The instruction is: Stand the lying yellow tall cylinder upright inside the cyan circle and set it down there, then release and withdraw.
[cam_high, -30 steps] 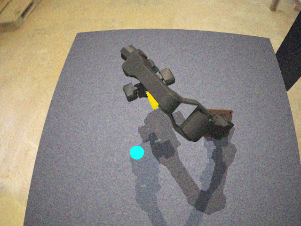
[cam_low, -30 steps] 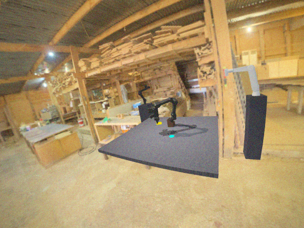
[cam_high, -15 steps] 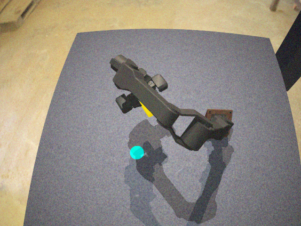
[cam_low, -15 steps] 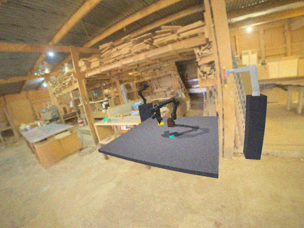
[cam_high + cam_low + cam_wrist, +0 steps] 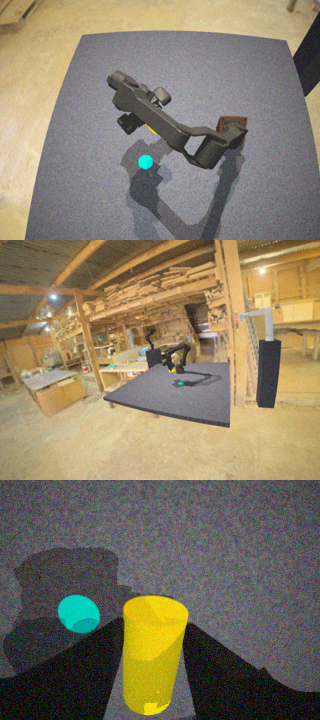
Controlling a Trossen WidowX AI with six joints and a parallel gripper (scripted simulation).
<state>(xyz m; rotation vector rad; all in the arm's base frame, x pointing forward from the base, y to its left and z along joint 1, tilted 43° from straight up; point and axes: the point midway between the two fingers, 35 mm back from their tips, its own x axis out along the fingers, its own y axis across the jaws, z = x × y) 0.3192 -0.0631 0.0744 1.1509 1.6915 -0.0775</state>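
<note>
My gripper tip is now 15 cm above the cyan circle, 12 cm to the right of it and 2 cm short of it. Also, from my gripper tip: yellow tall cylinder: 2 cm to the left, 2 cm behind.
</note>
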